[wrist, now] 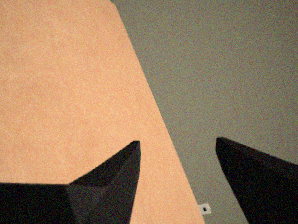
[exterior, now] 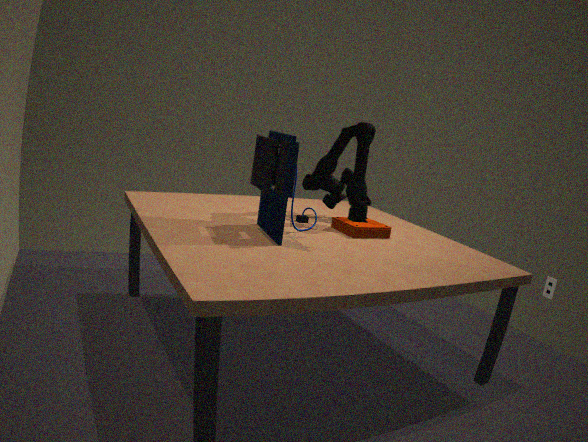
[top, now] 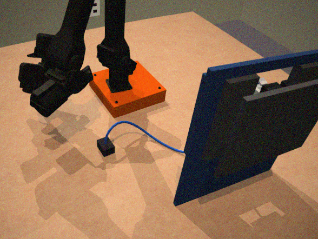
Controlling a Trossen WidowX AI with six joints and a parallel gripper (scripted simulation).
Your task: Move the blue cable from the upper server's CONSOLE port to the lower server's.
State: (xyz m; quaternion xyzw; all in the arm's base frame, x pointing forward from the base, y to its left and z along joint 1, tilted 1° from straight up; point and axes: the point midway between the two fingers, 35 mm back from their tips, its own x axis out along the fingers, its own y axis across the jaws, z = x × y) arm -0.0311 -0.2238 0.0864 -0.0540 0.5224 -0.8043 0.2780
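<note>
The blue plug lies 46 cm ahead of my gripper tip, 36 cm to the left of it and 18 cm above it. Round my gripper tip: black block 26 cm ahead, 14 cm to the left, 11 cm below.
</note>
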